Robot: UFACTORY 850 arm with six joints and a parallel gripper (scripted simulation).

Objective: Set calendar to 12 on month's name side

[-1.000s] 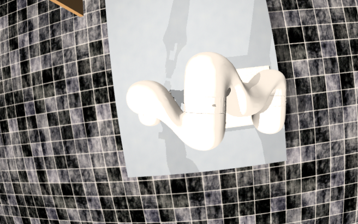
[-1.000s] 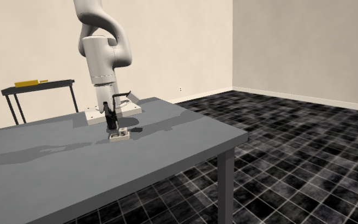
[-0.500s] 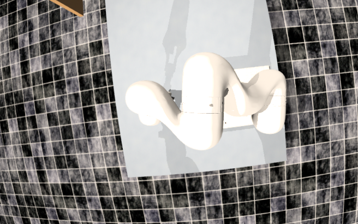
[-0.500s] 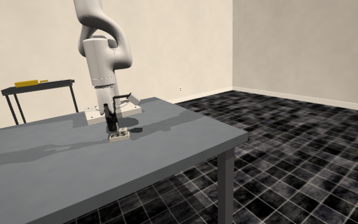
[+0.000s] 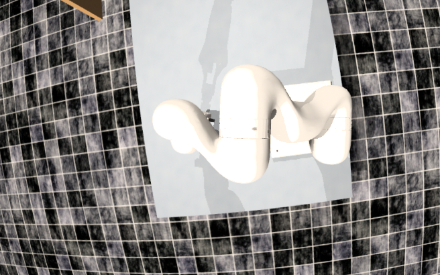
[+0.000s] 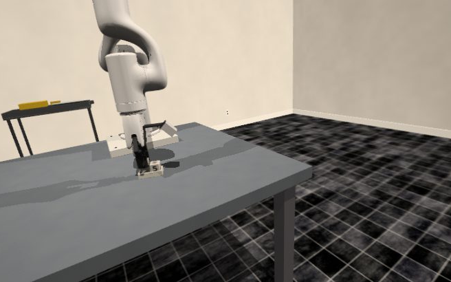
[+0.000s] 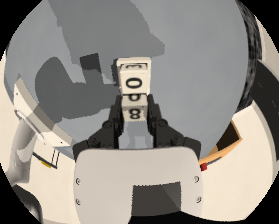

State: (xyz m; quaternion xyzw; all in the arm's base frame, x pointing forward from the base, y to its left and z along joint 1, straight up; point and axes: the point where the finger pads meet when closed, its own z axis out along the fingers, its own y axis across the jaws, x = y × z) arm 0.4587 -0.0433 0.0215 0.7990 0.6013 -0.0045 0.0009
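Right now the calendar tray is 5 cm below my hand and 2 cm to the left of it.
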